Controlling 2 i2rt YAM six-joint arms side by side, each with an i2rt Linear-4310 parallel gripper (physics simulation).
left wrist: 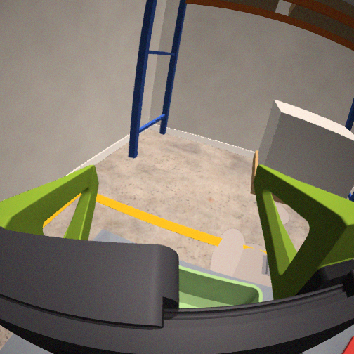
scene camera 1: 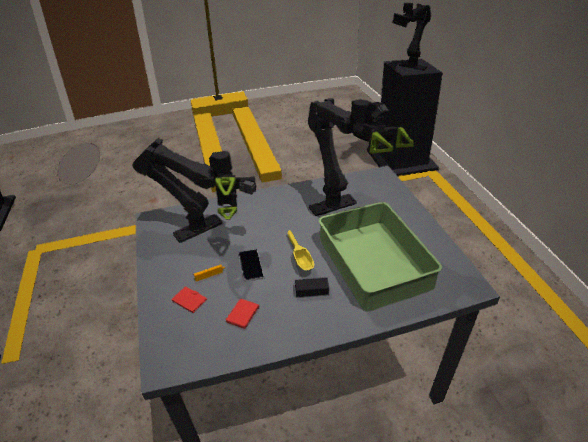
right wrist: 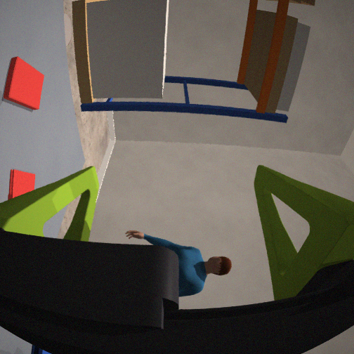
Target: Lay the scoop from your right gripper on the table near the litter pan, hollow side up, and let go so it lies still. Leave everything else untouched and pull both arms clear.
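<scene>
My left gripper is there for me to see, and the left wrist view shows it too. I also see my right gripper, which appears in the right wrist view as well. And there is a green litter pan that I can see.
</scene>
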